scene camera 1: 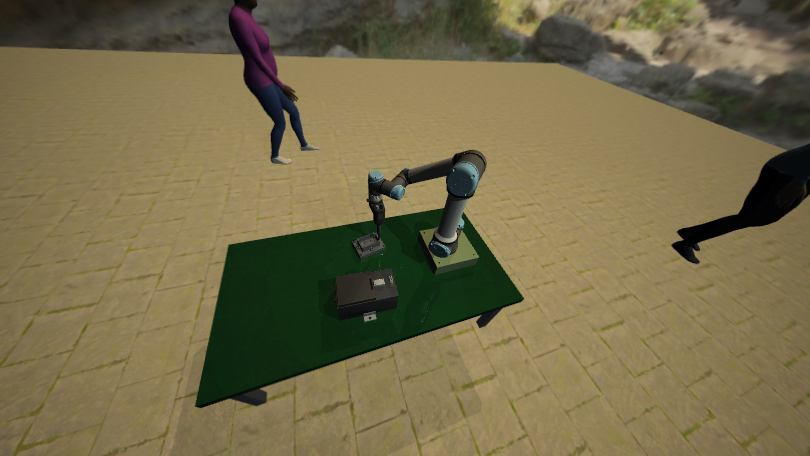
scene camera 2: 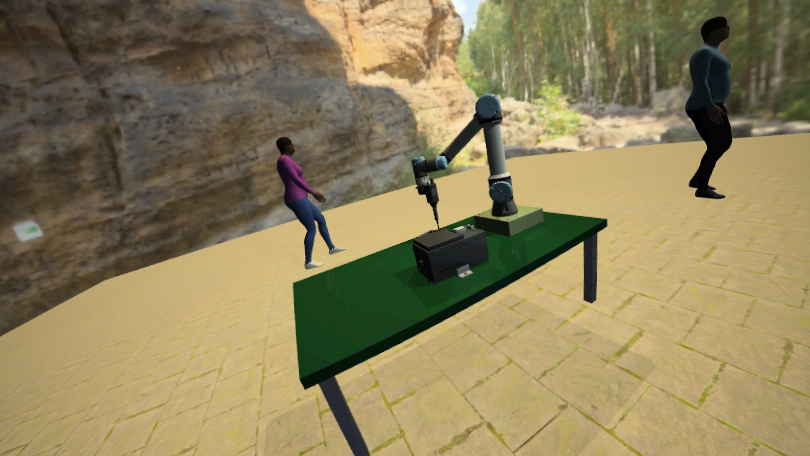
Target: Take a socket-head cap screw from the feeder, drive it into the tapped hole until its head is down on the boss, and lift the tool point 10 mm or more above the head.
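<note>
My screwdriver [scene camera 1: 378,233] [scene camera 2: 437,225] points down from the wrist. In scene camera 1 its tip is at the right-hand part of a small grey fixture block [scene camera 1: 364,253] with raised bosses; whether it touches cannot be told. In scene camera 2 the tip's lower end and the fixture are hidden behind the feeder. The feeder, a dark box [scene camera 1: 354,287] [scene camera 2: 456,257] with a light patch on top, stands on the green table [scene camera 1: 272,317] [scene camera 2: 351,317], apart from the tool. A screw at the tip and the tapped hole are too small to make out.
The arm's base stands on a pale green block [scene camera 1: 456,264] [scene camera 2: 518,223] at the right part of the table. A person in a purple top [scene camera 1: 257,50] [scene camera 2: 292,178] and a person in dark trousers [scene camera 1: 759,198] [scene camera 2: 711,135] stand on the floor beyond the table.
</note>
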